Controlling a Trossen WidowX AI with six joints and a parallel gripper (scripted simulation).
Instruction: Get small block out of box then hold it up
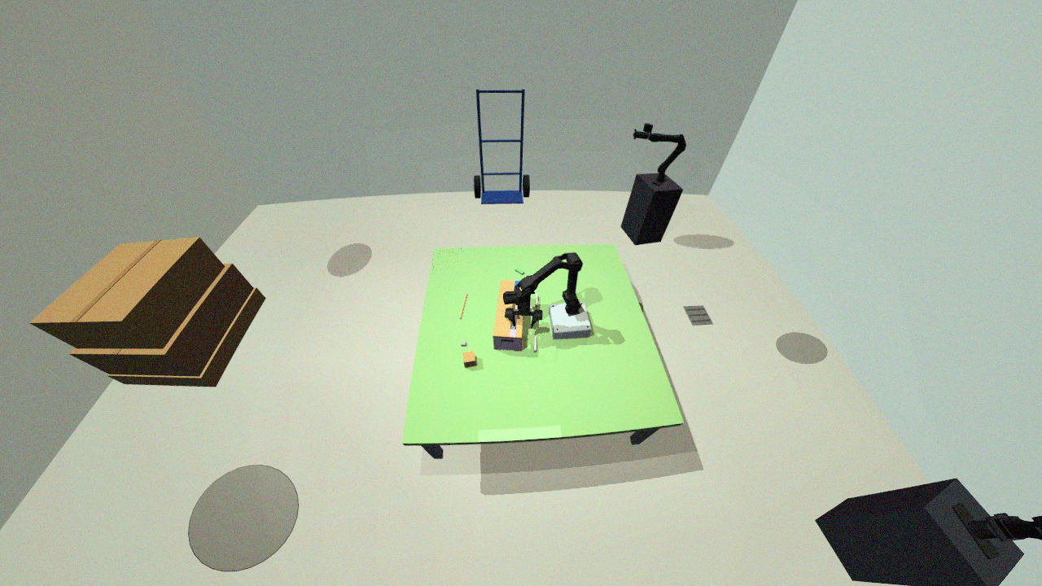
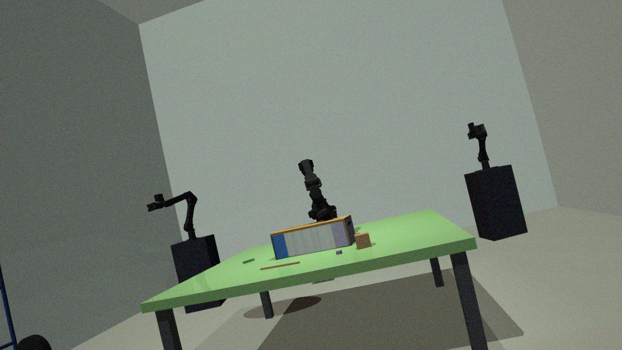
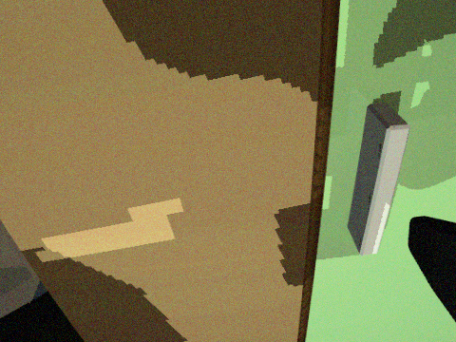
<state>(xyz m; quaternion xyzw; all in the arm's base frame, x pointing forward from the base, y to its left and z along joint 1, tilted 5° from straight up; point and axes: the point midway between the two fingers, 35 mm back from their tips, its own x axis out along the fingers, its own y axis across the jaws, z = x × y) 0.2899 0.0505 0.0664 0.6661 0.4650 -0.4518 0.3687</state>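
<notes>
My gripper tip is now 6 cm short of the blue block. Also, from my gripper tip: thin stick (28 cm ahead, 28 cm to the right, 8 cm below); then tan-topped box (11 cm to the right, 3 cm below); then brown cube (30 cm ahead, 9 cm to the left, 6 cm below).
</notes>
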